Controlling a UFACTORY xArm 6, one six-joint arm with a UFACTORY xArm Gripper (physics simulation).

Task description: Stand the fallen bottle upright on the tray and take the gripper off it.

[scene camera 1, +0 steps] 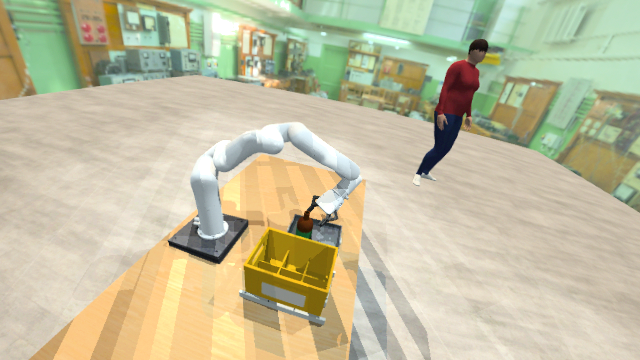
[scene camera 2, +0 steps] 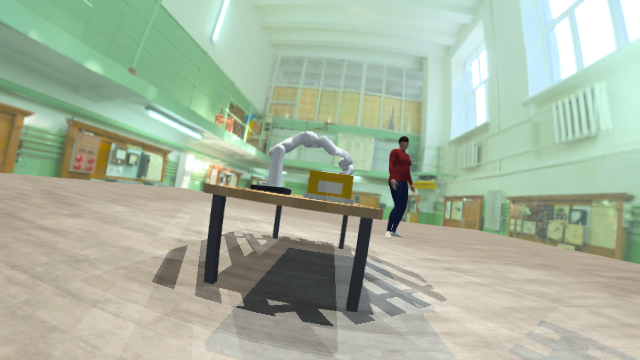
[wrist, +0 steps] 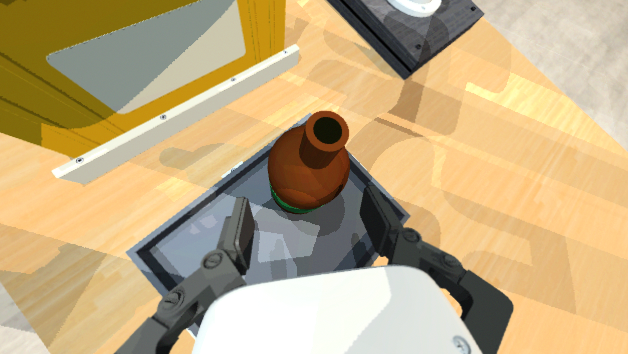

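Seen in the pictures: gripper, fingertip midpoint: (scene camera 1: 312, 219) (wrist: 308, 204); arm's base at its link origin: (scene camera 1: 213, 229) (scene camera 2: 274, 187).
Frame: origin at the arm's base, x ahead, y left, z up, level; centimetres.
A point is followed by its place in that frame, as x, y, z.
A brown bottle (scene camera 1: 305, 224) {39.3, 8.5, 7.8} (wrist: 305, 172) {40.6, 11.8, 8.7} with a green band stands upright on the grey tray (scene camera 1: 330, 236) {51.8, 15.9, -3.1} (wrist: 187, 242) {52.4, 7.1, -3.2}, near the tray's corner on the robot base side. Its lower part is hidden behind the crate in scene camera 1. My gripper (scene camera 1: 314, 217) {41.8, 13.6, 7.3} (wrist: 308, 204) {41.8, 13.6, 7.3} is open and empty. Its fingers stand wide apart, back from the bottle, with a visible gap between them and the bottle in the wrist view. Bottle and tray do not show in scene camera 2.
A yellow crate (scene camera 1: 253, 281) {28.2, -22.8, 6.7} (scene camera 2: 312, 186) {27.7, -22.8, 3.8} (wrist: 265, 30) {29.6, -4.4, 3.1} with dividers stands beside the tray, with pale rails (wrist: 195, 112) {41.8, -4.3, -1.9} along its base. The dark robot base plate (scene camera 1: 190, 245) {-3.7, -11.0, 0.2} (wrist: 395, 40) {11.4, 5.7, 0.0} lies on the table's other side. A person (scene camera 1: 457, 90) (scene camera 2: 399, 165) in a red top stands beyond the table.
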